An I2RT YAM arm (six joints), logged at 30 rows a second.
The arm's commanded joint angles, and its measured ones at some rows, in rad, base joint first. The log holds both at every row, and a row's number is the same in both.
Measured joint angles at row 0:
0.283, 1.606, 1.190, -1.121, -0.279, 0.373
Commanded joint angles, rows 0 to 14:
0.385, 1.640, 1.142, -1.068, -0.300, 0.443
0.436, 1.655, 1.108, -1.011, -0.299, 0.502
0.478, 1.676, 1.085, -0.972, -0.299, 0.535
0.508, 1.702, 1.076, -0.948, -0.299, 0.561
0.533, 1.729, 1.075, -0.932, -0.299, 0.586
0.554, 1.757, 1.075, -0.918, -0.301, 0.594
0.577, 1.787, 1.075, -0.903, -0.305, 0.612
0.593, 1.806, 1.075, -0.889, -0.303, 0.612
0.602, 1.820, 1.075, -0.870, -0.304, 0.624
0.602, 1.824, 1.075, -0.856, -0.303, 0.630
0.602, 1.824, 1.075, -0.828, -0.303, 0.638
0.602, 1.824, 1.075, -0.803, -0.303, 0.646
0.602, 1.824, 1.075, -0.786, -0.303, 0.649
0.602, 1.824, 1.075, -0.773, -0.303, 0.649
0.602, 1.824, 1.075, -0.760, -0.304, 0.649
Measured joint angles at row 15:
0.598, 1.818, 1.079, -0.775, -0.298, 0.634
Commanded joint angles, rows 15 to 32:
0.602, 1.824, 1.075, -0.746, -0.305, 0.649
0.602, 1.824, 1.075, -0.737, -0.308, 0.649
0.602, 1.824, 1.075, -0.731, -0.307, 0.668
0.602, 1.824, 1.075, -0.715, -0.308, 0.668
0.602, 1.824, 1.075, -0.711, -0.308, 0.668
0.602, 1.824, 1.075, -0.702, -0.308, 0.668
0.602, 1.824, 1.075, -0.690, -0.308, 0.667
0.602, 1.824, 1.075, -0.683, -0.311, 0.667
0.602, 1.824, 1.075, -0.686, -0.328, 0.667
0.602, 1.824, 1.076, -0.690, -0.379, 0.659
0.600, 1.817, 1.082, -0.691, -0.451, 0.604
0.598, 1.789, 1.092, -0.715, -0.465, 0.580
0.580, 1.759, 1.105, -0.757, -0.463, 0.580
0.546, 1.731, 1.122, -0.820, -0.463, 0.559
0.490, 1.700, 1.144, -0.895, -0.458, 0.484
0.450, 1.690, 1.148, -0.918, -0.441, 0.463
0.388, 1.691, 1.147, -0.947, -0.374, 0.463
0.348, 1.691, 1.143, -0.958, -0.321, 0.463
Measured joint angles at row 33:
0.408, 1.702, 1.135, -0.944, -0.414, 0.496
